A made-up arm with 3 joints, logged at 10 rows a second.
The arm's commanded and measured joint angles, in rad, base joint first. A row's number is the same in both.
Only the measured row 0 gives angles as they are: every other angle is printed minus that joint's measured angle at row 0.
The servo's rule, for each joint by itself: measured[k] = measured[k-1] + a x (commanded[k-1-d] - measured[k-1]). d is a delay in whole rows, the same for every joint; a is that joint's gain. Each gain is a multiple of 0.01, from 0.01 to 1. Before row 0 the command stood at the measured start. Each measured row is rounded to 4 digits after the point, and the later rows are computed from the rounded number. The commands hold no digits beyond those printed.
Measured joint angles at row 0: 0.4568, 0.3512, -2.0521
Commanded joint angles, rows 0 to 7: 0.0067, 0.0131, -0.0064; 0.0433, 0.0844, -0.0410; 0.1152, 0.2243, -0.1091; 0.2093, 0.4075, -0.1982; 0.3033, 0.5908, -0.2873; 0.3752, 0.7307, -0.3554; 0.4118, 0.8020, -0.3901; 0.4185, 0.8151, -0.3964
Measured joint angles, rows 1 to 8: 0.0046, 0.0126, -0.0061; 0.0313, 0.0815, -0.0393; 0.0892, 0.2186, -0.1056; 0.1721, 0.3999, -0.1936; 0.2626, 0.5832, -0.2826; 0.3403, 0.7248, -0.3518; 0.3896, 0.7989, -0.3882; 0.4095, 0.8145, -0.3960
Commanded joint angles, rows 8 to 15: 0.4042, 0.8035, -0.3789; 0.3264, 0.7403, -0.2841; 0.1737, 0.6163, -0.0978; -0.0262, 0.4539, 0.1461; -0.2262, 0.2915, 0.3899; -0.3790, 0.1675, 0.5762; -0.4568, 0.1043, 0.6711; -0.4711, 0.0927, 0.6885
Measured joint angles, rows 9 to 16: 0.4058, 0.8039, -0.3798; 0.3510, 0.7428, -0.2889; 0.2287, 0.6214, -0.1074; 0.0528, 0.4606, 0.1334; -0.1397, 0.2983, 0.3771; -0.3048, 0.1727, 0.5662; -0.4097, 0.1070, 0.6659; -0.4521, 0.0933, 0.6874
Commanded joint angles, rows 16 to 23: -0.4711, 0.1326, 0.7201; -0.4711, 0.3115, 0.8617; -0.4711, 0.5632, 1.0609; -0.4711, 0.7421, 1.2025; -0.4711, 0.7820, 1.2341; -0.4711, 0.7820, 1.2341; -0.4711, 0.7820, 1.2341; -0.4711, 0.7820, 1.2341
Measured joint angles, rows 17 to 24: -0.4652, 0.1310, 0.7185; -0.4693, 0.3043, 0.8545; -0.4705, 0.5528, 1.0506; -0.4709, 0.7345, 1.1949; -0.4710, 0.7801, 1.2321; -0.4711, 0.7819, 1.2340; -0.4711, 0.7820, 1.2341; -0.4711, 0.7820, 1.2341
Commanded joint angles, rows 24 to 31: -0.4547, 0.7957, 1.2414; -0.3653, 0.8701, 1.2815; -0.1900, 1.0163, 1.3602; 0.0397, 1.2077, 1.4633; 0.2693, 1.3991, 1.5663; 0.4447, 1.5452, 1.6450; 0.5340, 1.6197, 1.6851; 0.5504, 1.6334, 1.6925
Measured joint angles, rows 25 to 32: -0.4598, 0.7952, 1.2410; -0.3946, 0.8671, 1.2795; -0.2534, 1.0103, 1.3562; -0.0512, 1.1998, 1.4579; 0.1699, 1.3911, 1.5609; 0.3595, 1.5390, 1.6408; 0.4799, 1.6165, 1.6829; 0.5285, 1.6327, 1.6920
